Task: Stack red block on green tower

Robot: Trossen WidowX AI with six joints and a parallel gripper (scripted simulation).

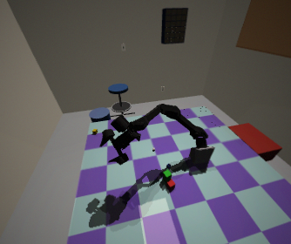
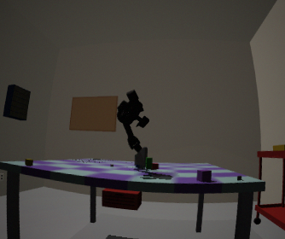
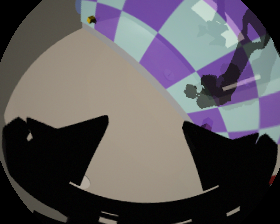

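My gripper tip is now 33 cm past the red block, 25 cm above it and 16 cm to the right of it. Round my gripper tip: yellow block 53 cm to the right, 26 cm below, 9 cm ahead; blue block 38 cm behind, 26 cm below, 3 cm to the left; purple block 34 cm to the left, 25 cm below, 20 cm ahead.
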